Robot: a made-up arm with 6 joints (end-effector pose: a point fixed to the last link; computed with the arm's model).
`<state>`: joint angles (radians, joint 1 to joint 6).
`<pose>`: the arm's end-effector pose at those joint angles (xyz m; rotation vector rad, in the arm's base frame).
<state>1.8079 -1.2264 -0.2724 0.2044 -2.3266 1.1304</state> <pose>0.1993 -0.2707 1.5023 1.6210 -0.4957 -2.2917</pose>
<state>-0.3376 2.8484 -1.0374 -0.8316 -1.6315 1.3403</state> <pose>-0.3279 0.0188 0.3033 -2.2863 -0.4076 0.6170</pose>
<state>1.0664 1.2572 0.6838 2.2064 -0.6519 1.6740</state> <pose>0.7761 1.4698 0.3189 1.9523 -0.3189 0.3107</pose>
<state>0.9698 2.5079 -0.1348 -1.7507 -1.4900 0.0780</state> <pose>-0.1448 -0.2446 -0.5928 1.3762 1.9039 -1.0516</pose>
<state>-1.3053 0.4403 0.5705 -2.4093 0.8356 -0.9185</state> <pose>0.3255 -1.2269 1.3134 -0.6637 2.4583 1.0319</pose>
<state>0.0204 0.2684 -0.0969 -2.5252 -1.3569 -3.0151</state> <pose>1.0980 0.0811 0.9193 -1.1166 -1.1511 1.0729</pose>
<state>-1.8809 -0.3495 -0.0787 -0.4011 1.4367 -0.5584</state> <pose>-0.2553 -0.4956 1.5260 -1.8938 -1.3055 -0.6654</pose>
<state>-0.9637 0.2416 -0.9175 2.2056 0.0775 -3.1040</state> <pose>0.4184 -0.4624 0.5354 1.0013 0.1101 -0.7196</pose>
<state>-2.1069 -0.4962 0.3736 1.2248 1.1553 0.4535</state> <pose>-0.1004 -0.0828 1.9870 -2.4439 1.6881 -0.2113</pose>
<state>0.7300 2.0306 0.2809 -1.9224 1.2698 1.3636</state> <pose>0.4090 0.3505 -0.7799 -0.9765 1.2647 0.1122</pose>
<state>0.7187 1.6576 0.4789 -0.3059 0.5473 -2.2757</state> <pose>1.0282 0.7195 -0.4032 1.8324 -0.0526 -0.2636</pose>
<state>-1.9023 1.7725 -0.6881 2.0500 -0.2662 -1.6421</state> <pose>-0.0123 -0.1827 -0.2887 1.7382 0.8764 -0.1626</pose>
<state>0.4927 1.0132 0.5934 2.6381 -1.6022 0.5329</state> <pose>1.3903 0.7854 0.6052 -2.4202 1.4772 -0.7992</pose>
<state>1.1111 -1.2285 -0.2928 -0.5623 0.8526 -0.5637</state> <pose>-0.0319 -0.2873 1.4749 1.6123 -2.0559 1.0189</pose>
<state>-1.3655 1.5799 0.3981 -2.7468 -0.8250 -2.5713</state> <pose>0.2876 -1.1353 -0.4322 -0.5164 0.6370 0.0121</pose>
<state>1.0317 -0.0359 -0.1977 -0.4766 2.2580 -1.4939</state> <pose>0.4951 0.6567 1.1675 -1.6285 2.2776 -0.9099</pose>
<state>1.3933 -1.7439 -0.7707 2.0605 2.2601 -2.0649</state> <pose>-0.0616 -0.4287 1.0613 0.6662 0.1884 -2.1964</pose>
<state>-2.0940 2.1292 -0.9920 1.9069 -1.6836 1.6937</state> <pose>0.0657 0.1150 -0.0904 0.0974 0.2806 -2.7264</pose>
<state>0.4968 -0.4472 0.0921 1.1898 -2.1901 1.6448</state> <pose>0.3493 0.1069 1.8070 -1.0913 2.2166 1.1786</pose>
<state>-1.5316 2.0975 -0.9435 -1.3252 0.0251 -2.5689</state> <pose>-0.1151 0.1276 0.0461 0.7817 0.0231 2.1172</pose>
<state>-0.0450 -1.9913 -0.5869 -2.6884 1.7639 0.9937</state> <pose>-0.5691 0.0711 0.9904 1.4263 -1.0481 -0.5289</pose>
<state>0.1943 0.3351 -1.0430 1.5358 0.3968 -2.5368</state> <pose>0.5403 0.1337 0.4702 1.1139 0.8142 0.3469</pose>
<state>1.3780 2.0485 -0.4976 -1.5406 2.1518 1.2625</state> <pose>0.0568 -0.0064 -0.3309 -2.5709 0.2215 0.5216</pose>
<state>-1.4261 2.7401 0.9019 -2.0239 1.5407 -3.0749</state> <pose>0.0050 -0.0042 -1.1271 1.5370 2.4161 0.7410</pose>
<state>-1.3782 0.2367 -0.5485 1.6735 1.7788 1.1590</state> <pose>0.1713 -0.8841 0.7617 -2.2526 0.0558 0.9657</pose>
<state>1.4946 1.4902 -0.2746 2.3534 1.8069 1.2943</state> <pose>0.0146 0.7699 -0.3338 -0.6670 1.5069 -1.3888</pose>
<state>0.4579 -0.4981 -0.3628 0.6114 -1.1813 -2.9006</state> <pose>0.5147 0.1316 1.4419 1.4165 -0.5498 -0.7278</pose>
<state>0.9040 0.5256 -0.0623 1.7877 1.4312 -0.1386</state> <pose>0.7587 0.9595 0.7882 0.7211 1.1042 -2.4536</pose>
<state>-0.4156 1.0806 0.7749 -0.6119 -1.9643 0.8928</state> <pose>1.4462 -0.7437 0.5649 0.9062 0.9974 1.7172</pose>
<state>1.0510 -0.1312 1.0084 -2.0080 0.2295 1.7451</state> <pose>0.1956 0.3447 2.1333 0.4601 -1.4970 1.2625</pose>
